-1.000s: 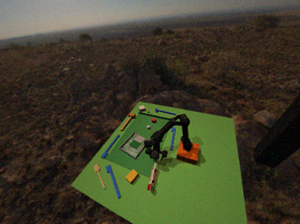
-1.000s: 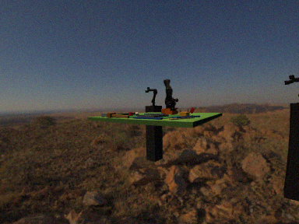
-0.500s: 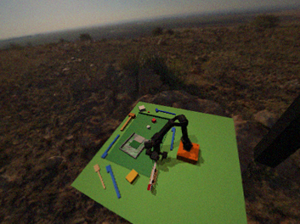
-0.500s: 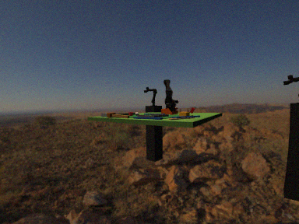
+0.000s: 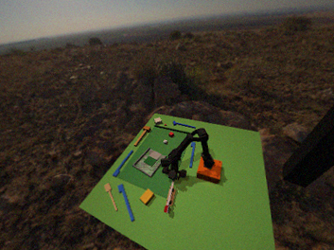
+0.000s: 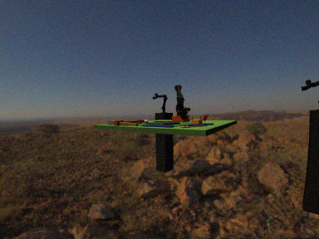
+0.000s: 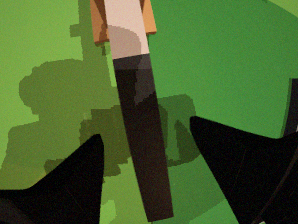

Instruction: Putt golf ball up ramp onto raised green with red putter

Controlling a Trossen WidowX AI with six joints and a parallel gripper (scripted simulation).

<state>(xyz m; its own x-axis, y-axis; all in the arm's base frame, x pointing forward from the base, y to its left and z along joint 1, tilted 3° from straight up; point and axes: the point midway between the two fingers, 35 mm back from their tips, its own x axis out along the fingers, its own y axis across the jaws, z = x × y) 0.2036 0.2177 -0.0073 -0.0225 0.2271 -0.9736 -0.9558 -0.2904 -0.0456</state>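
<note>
Now: gripper tip 11 cm to the right of the putter, 4 cm past it and 3 cm below it. Round my gripper tip: white golf ball 32 cm to the right, 29 cm ahead, 1 cm below; orange block 22 cm to the left, 11 cm ahead, 1 cm below; red piece 44 cm to the right, 29 cm ahead, 1 cm below.
</note>
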